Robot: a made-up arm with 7 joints.
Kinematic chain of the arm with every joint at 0, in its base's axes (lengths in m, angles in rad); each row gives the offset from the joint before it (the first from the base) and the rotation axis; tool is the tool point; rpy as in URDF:
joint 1: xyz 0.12 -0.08 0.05 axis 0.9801 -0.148 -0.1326
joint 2: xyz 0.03 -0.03 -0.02 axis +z
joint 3: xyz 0 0.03 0.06 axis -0.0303 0.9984 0.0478
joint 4: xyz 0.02 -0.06 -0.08 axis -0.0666 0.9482 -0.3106
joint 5: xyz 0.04 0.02 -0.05 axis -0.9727 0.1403 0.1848
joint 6: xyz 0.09 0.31 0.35 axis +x
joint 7: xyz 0 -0.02 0.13 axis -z
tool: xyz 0 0.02 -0.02 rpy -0.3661 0.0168 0.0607
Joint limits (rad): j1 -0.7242..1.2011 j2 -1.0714..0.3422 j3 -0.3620..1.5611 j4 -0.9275..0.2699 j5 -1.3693..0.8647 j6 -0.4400..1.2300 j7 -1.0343..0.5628
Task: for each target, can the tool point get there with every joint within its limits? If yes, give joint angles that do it. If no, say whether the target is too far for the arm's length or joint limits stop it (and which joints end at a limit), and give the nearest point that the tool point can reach.
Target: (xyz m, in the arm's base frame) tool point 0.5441 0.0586 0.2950
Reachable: yes | joints -0.3651 -0.9105 0.1683 0.0337 0.1138 0.1254 -0.7670
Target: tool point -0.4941 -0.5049 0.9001
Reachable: no: too far | nearest point -0.1485 -0.2899 0.4574 | short by 0.601 m
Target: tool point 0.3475 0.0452 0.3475
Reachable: yes | joints 0.8787 0.0911 1.3076 -0.2273 0.2484 0.8199 -0.7561
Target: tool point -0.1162 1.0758 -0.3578
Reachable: no: too far | nearest point 0.0282 0.4348 -0.1343 | short by 0.694 m
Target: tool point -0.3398 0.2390 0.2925
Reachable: no: joint limits stop it (at a limit: joint 2, joint 4, joint 6) | nearest point -0.2378 0.1860 0.2515 | short by 0.122 m
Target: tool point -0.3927 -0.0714 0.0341
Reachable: no: joint limits stop it (at a limit: joint 1, joint 2, joint 3, joint 4, joint 5, joint 7) | nearest point -0.3623 -0.1322 0.0451 | short by 0.069 m
